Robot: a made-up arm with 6 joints.
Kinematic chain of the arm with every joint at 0, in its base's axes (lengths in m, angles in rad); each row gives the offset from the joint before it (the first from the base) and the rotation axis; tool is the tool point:
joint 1: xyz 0 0 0.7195 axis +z
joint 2: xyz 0.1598 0 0 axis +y
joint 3: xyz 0 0 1.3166 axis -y
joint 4: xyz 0 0 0.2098 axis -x
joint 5: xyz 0.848 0 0 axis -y
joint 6: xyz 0.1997 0 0 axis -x
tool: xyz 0 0 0
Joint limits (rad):
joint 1: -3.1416..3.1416
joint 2: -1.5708..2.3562
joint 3: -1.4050..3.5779
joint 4: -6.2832..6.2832
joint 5: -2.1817..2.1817
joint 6: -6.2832..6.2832
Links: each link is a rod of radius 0.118 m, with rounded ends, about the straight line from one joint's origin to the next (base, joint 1, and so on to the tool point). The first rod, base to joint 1, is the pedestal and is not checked.
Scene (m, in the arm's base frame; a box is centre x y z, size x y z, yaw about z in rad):
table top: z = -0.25
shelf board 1: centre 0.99 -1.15 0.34 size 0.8 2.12 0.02 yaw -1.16
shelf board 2: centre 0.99 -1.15 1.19 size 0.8 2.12 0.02 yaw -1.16
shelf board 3: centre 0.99 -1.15 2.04 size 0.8 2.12 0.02 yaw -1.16
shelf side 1: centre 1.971 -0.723 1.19 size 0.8 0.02 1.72 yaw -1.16
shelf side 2: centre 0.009 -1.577 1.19 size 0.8 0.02 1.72 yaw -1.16
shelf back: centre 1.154 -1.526 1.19 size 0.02 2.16 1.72 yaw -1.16
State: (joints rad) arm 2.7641 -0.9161 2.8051 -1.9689 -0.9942 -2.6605
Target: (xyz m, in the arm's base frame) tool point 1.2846 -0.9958 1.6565
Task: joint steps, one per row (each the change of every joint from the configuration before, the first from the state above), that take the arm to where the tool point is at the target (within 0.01 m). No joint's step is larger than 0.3 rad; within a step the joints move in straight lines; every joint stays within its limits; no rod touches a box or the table.
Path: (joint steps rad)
1: 0.1252 0.0644 0.1765 -0.0303 -0.0254 0.0000
2: 0.1252 0.0643 0.1765 -0.0303 -0.0254 0.0000
3: -0.0147 0.2947 -0.0703 0.0055 0.0006 0.0000
4: -0.0147 0.2946 -0.0703 0.0056 0.0005 0.0000
5: -0.1368 -0.1459 -0.2182 0.0354 0.0410 0.0000
6: -0.1369 -0.1459 -0.2182 0.0355 0.0410 0.0000
7: -0.1369 -0.1459 -0.2182 0.0354 0.0409 0.0000

